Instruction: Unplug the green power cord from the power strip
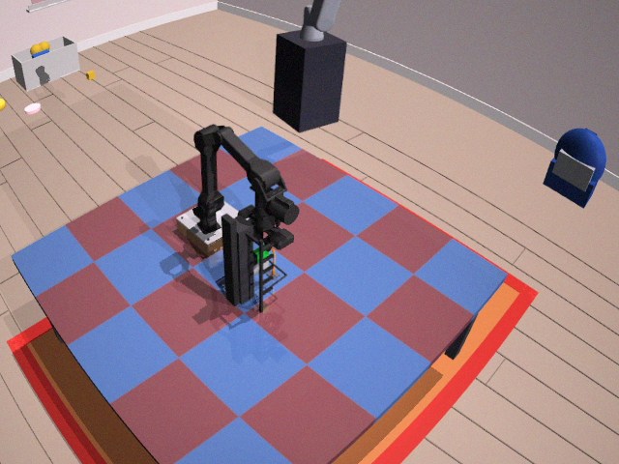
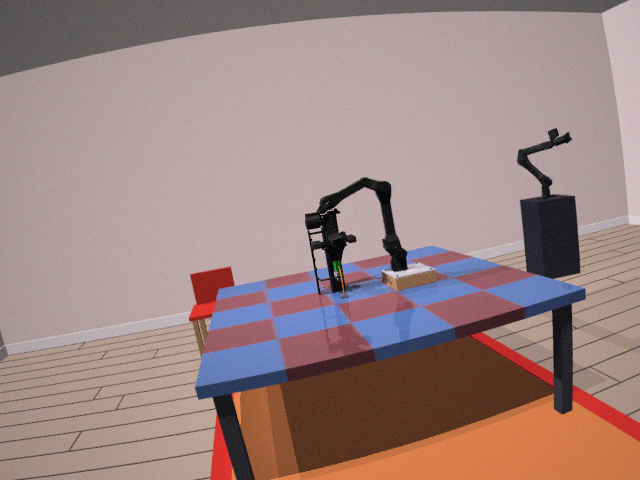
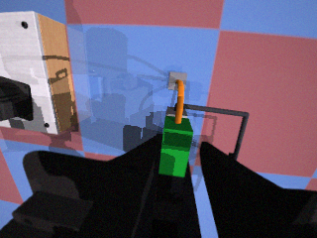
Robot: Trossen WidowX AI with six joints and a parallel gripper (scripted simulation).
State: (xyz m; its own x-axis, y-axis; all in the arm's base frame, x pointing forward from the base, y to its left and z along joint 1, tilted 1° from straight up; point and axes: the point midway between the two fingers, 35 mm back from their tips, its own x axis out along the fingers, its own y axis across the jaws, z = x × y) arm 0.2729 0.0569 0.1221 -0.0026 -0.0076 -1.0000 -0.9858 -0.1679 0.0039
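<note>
Right now the green plug is 10 mm ahead of my gripper tip, 30 mm to the right of it and 10 mm below it. Round my gripper tip: thin black rack: 100 mm ahead, 70 mm to the right; black power strip: 10 mm ahead, 100 mm to the right.
</note>
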